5 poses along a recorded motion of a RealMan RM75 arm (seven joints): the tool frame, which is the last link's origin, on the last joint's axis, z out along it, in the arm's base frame.
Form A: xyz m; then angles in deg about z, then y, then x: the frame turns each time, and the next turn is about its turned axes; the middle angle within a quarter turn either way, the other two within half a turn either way.
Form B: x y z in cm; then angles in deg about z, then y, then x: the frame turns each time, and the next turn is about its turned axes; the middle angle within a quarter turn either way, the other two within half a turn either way. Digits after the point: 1 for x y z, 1 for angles.
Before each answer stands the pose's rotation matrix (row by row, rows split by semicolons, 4 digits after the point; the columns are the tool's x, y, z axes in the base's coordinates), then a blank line. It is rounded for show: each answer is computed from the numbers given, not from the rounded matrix.
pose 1, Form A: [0.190, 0.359, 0.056, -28.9, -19.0, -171.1]
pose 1, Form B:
0.8278 -0.4334 0.3564; -0.4570 -0.8893 -0.0200; 0.3256 -0.1463 -0.9341

[19.0, 35.9, 5.6, -28.9, -19.0, -171.1]
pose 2, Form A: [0.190, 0.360, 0.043, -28.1, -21.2, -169.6]
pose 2, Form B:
0.8224 -0.4057 0.3988; -0.4391 -0.8984 -0.0083; 0.3616 -0.1683 -0.9170

[19.0, 36.0, 4.3, -28.1, -21.2, -169.6]
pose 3, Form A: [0.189, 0.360, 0.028, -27.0, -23.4, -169.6]
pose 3, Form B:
0.8177 -0.3827 0.4300; -0.4167 -0.9089 -0.0165; 0.3971 -0.1657 -0.9027

[18.9, 36.0, 2.8, -27.0, -23.4, -169.6]
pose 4, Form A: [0.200, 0.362, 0.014, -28.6, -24.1, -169.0]
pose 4, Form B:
0.8015 -0.4015 0.4433; -0.4370 -0.8991 -0.0243; 0.4083 -0.1742 -0.8961

[20.0, 36.2, 1.4, -28.6, -24.1, -169.0]
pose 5, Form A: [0.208, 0.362, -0.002, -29.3, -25.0, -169.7]
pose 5, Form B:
0.7904 -0.4156 0.4501; -0.4435 -0.8950 -0.0476; 0.4226 -0.1620 -0.8917

[20.8, 36.2, -0.2, -29.3, -25.0, -169.7]
